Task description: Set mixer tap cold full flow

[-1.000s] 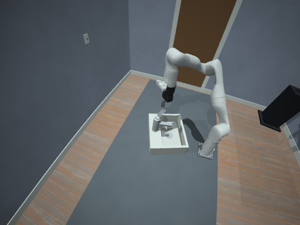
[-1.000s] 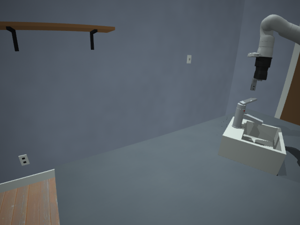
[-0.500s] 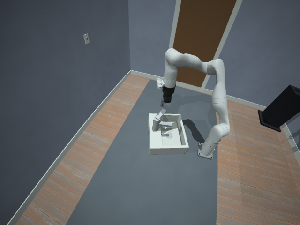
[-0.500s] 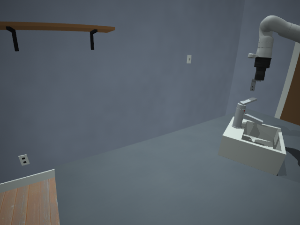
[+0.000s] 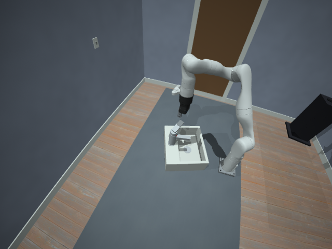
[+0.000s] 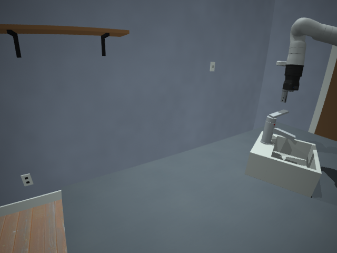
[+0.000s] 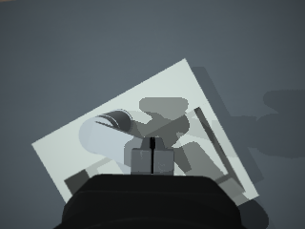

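Now: the flat lever 7 cm below my hand, 3 cm to the left of it and 1 cm behind it. Also, from my hand: white basin (31 cm below, 10 cm behind, 1 cm to the left); then grey mixer tap (12 cm below, 5 cm to the left, 1 cm behind).
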